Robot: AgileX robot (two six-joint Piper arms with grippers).
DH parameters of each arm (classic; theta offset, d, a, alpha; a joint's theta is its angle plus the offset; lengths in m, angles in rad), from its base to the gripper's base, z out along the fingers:
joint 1: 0 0.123 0 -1.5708
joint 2: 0.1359 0 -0.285 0
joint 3: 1.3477 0 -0.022 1.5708
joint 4: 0 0.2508 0 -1.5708
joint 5: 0 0 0.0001 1.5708
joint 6: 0 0.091 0 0
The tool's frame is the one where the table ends.
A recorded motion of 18 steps. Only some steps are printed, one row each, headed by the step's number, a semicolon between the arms.
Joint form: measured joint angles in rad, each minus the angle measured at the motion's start. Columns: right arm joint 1, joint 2, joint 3, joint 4, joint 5, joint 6; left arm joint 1, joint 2, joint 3, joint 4, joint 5, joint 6.
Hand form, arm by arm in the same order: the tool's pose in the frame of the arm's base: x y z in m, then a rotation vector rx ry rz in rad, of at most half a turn. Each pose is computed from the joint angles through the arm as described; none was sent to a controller.
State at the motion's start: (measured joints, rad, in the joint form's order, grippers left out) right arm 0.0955 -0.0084 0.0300 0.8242 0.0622 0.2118; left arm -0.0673 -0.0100 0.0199 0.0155 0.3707 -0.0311
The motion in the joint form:
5: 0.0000 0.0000 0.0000 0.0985 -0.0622 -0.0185; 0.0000 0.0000 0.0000 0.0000 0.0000 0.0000
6: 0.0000 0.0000 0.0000 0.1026 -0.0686 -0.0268; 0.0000 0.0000 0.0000 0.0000 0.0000 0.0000
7: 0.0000 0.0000 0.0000 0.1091 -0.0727 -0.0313; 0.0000 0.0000 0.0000 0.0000 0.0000 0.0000
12: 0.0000 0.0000 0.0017 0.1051 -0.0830 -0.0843; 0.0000 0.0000 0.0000 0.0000 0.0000 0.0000
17: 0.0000 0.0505 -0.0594 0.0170 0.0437 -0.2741; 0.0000 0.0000 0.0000 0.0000 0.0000 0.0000
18: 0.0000 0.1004 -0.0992 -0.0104 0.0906 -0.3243; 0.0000 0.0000 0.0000 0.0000 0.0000 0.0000
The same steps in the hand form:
5: 0.0567 0.0055 0.2035 0.7739 1.3827 0.9634; 0.0526 -0.0030 0.1737 0.0433 1.8640 -0.0529
6: 0.0567 0.0050 0.2039 0.7723 1.3777 0.9577; 0.0526 -0.0030 0.1737 0.0433 1.8640 -0.0529
7: 0.0567 0.0047 0.2041 0.7748 1.3733 0.9577; 0.0526 -0.0030 0.1737 0.0433 1.8640 -0.0529
12: 0.0568 0.0040 0.2041 0.7354 1.3801 0.9086; 0.0526 -0.0030 0.1737 0.0433 1.8640 -0.0529
17: 0.0577 0.0128 0.2143 0.4788 1.5438 0.7421; 0.0526 -0.0030 0.1737 0.0433 1.8640 -0.0529
18: 0.0603 0.0160 0.2217 0.4047 1.6067 0.6965; 0.0526 -0.0030 0.1737 0.0433 1.8640 -0.0529

